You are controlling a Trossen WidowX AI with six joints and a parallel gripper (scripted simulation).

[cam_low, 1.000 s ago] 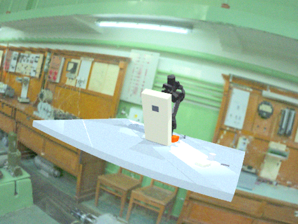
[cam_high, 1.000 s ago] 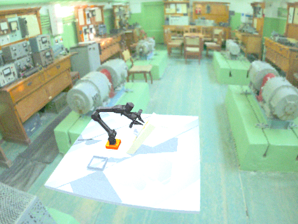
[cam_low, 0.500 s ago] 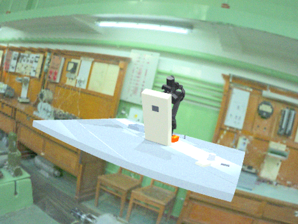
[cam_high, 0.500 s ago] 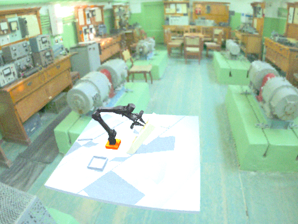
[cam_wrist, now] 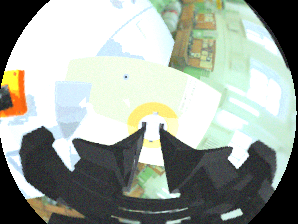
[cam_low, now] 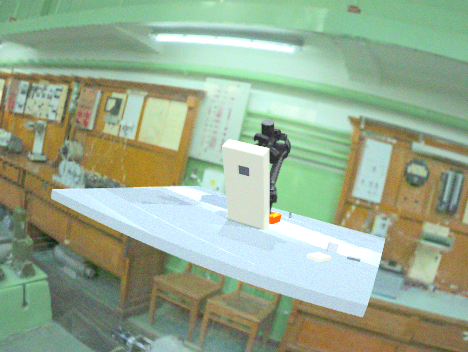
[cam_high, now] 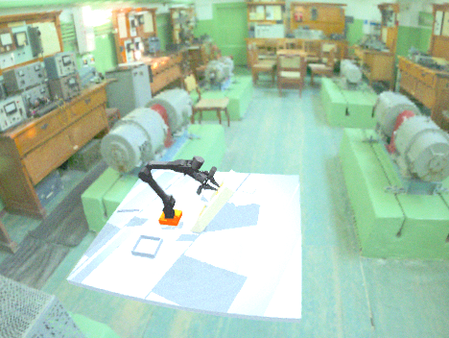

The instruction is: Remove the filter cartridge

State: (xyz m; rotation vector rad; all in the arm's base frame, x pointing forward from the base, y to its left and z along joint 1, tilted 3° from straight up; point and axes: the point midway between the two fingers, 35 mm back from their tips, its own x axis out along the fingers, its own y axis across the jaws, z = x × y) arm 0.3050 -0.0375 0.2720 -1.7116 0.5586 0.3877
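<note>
Right now my gripper tip is 2 cm short of the round filter cartridge and 1 cm above it. Round my gripper tip: flat white block: 38 cm to the left, 27 cm below, 19 cm ahead; shallow grey tray: 44 cm behind, 26 cm below, 21 cm to the right; dark strip: 53 cm to the left, 27 cm below, 7 cm ahead.
</note>
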